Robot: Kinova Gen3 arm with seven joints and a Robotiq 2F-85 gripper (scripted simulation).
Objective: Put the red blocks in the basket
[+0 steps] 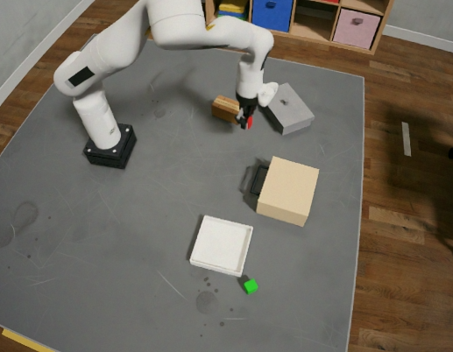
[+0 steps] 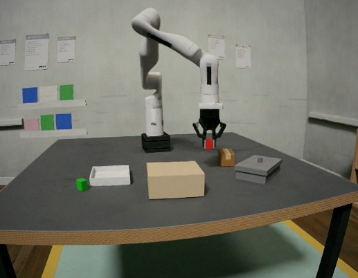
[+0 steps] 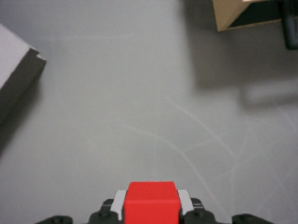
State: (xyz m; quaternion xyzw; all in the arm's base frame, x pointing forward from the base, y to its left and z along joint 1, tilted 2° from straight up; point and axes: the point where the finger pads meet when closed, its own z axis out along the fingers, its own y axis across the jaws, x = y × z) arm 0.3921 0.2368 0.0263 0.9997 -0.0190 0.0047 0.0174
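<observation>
Right now my hand is 100 mm short of the white basket, 370 mm to the left of it and 100 mm above it. Round my hand: blue block (130 mm behind, 90 mm to the left, 90 mm below); then cardboard box (110 mm behind, 90 mm to the left, 80 mm below); then lid (70 mm ahead, 190 mm to the left, 60 mm below).
</observation>
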